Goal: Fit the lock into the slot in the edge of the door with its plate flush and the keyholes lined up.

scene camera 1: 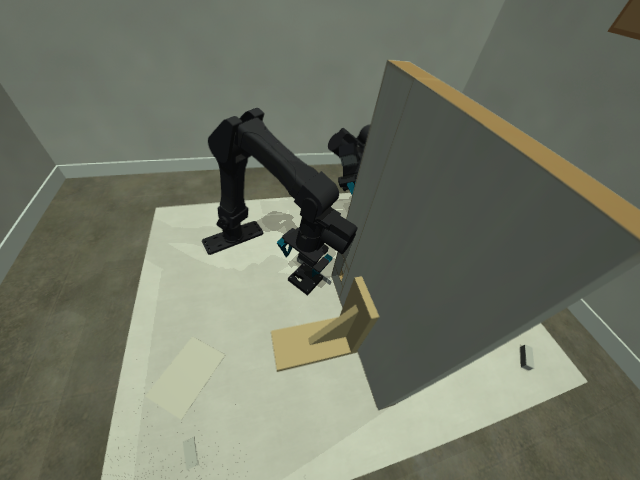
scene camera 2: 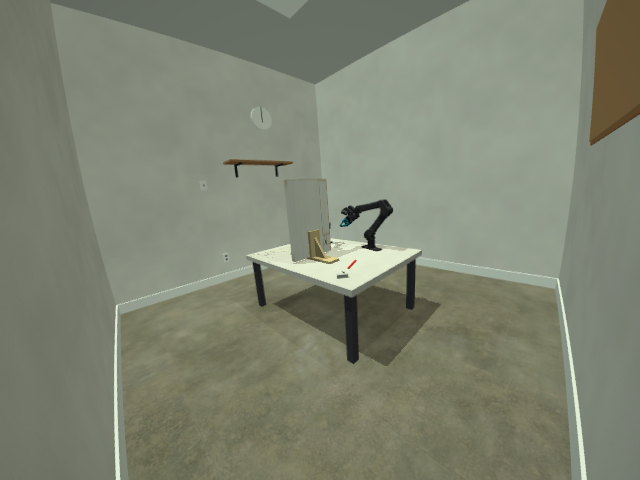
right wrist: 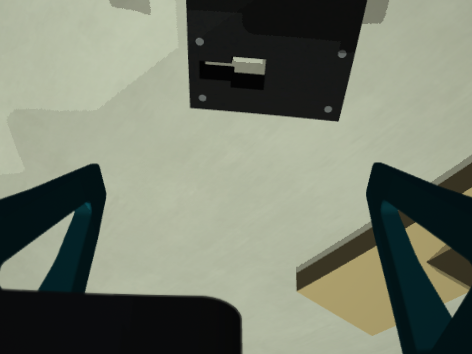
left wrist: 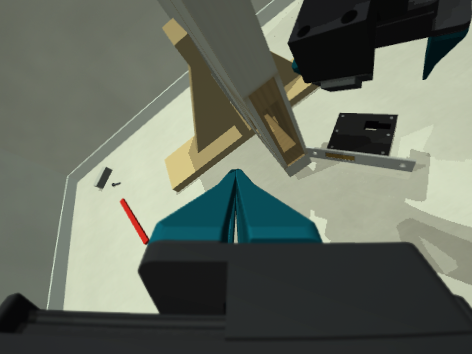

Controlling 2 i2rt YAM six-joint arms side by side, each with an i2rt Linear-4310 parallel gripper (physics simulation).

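Note:
The lock, a black case (scene camera 1: 305, 279) (left wrist: 365, 135) (right wrist: 300, 85) with a keyhole cutout and a silver edge plate (left wrist: 380, 161), is on the table beside the door edge, outside the slot. The grey door (scene camera 1: 465, 232) (scene camera 2: 305, 217) (left wrist: 225, 40) stands upright; its wood-lined slot (left wrist: 277, 125) opens in the edge. My right gripper (scene camera 1: 300, 262) (left wrist: 373, 82) (right wrist: 236, 178) is open and empty above the lock, which shows beyond its fingers in the right wrist view. My left gripper (scene camera 2: 344, 223) (left wrist: 235, 177) is shut and empty, raised off the door's edge; the door partly hides it in scene camera 1.
Wooden brackets (scene camera 1: 294, 351) (left wrist: 215, 115) (right wrist: 360, 300) brace the door on both sides. A red bar (scene camera 2: 352, 264) (left wrist: 134, 221) and a small block (scene camera 2: 342, 275) (left wrist: 103, 178) lie on one side. A pale sheet (scene camera 1: 186, 377) and pale block (scene camera 1: 190, 453) lie on the other.

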